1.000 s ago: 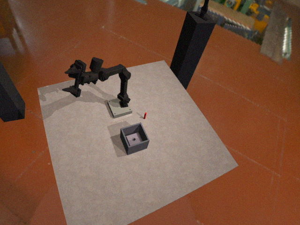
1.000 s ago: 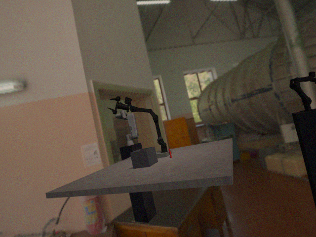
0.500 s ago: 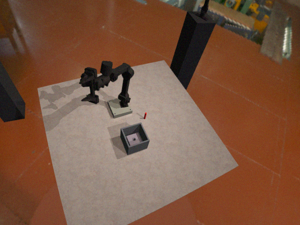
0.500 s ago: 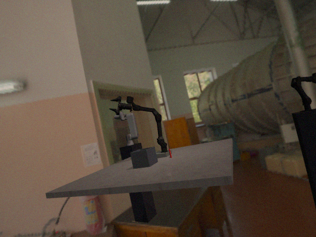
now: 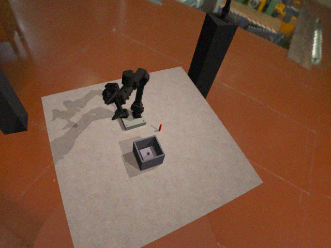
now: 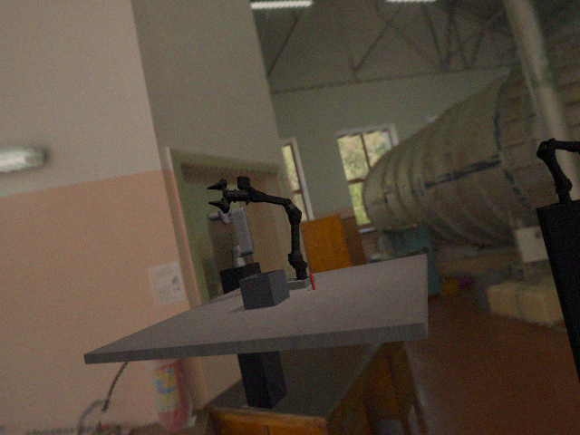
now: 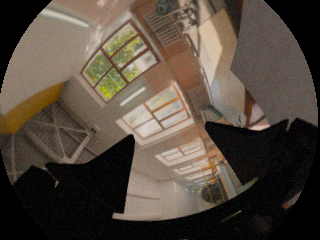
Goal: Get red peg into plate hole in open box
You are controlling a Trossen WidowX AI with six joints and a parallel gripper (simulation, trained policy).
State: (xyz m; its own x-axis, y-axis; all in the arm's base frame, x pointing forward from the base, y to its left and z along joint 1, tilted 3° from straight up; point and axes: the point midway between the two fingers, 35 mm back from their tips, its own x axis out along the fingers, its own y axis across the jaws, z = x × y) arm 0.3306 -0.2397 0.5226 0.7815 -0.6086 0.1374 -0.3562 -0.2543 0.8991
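Now: gripper tip 540 mm above the red peg, 380 mm to the right of it and 200 mm past it. The rest, counted from my gripper tip: plate (540 mm below, 230 mm to the left).
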